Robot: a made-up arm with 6 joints. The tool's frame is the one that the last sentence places.
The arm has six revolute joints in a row. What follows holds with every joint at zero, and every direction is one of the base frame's.
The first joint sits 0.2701 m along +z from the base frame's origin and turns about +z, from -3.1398 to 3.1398 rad.
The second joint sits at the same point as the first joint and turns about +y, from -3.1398 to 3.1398 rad.
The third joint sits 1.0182 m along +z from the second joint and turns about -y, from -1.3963 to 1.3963 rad.
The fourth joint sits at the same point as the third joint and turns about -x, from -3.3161 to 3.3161 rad.
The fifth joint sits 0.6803 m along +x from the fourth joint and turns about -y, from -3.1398 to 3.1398 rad.
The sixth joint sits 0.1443 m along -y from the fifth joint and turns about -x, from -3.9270 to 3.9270 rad.
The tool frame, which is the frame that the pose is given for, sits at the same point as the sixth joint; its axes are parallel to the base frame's.
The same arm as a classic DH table. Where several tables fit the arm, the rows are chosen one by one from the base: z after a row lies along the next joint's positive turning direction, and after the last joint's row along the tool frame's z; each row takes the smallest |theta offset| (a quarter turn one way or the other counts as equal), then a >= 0, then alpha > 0; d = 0 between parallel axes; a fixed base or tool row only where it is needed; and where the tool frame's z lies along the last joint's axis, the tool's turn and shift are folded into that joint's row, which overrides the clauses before.
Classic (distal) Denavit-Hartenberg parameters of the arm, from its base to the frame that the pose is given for. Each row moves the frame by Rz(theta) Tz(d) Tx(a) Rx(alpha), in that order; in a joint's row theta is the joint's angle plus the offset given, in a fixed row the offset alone. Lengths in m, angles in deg.
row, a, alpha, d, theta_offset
joint 1, 0, -90, 0.2701, 0
joint 2, 1.0182, 180, 0, -90
joint 3, 0, -90, 0, 0
joint 4, 0, 90, -0.6803, 0
joint 5, 0, -90, 0.1443, 0
joint 6, 0, 90, 0, 90
tool (fixed), 0, 0, 0, -90
Joint limits (deg, base to tool): -179.9..179.9 -179.9..179.9 -80..80 -190..190 -179.9..179.9 -225..225

